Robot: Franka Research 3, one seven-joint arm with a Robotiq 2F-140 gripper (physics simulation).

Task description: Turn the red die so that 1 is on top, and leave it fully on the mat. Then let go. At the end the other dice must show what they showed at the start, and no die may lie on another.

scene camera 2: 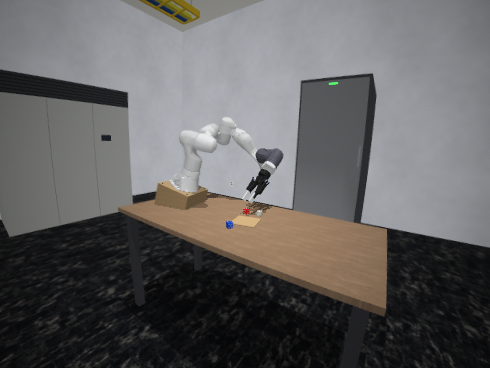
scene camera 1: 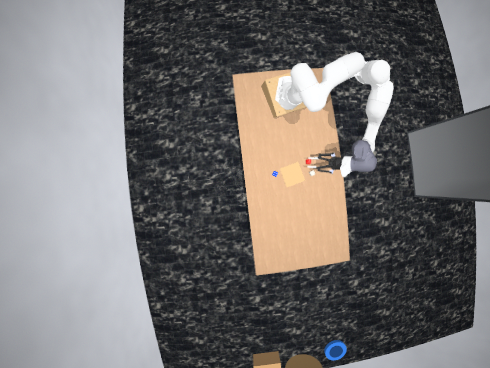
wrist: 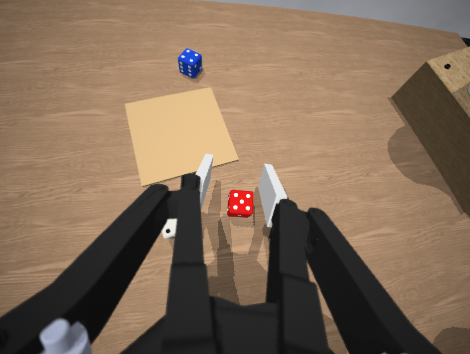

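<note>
The red die (scene camera 1: 308, 161) (scene camera 2: 246, 211) (wrist: 241, 203) lies on the table off the mat, near the mat's corner; its large face in the wrist view, apparently the top, shows 5. The tan mat (scene camera 1: 292, 174) (scene camera 2: 246, 221) (wrist: 177, 135) lies flat. The blue die (scene camera 1: 275, 174) (scene camera 2: 229, 224) (wrist: 190, 62) is beyond the mat with 4 on top. The white die (scene camera 1: 312, 173) (scene camera 2: 259, 213) (wrist: 169, 229) is beside the red one, partly hidden by a finger in the wrist view. My gripper (scene camera 1: 307, 162) (scene camera 2: 247, 200) (wrist: 236, 171) is partly open, empty and tilted, its fingertips above the red die.
The wooden table (scene camera 1: 300, 225) (scene camera 2: 320, 250) (wrist: 75, 65) carries the dice and mat. The arm's wooden base block (scene camera 1: 270, 100) (scene camera 2: 172, 196) (wrist: 425, 110) stands at one end. A dark grey cabinet (scene camera 1: 450, 160) (scene camera 2: 332, 150) stands beyond the table.
</note>
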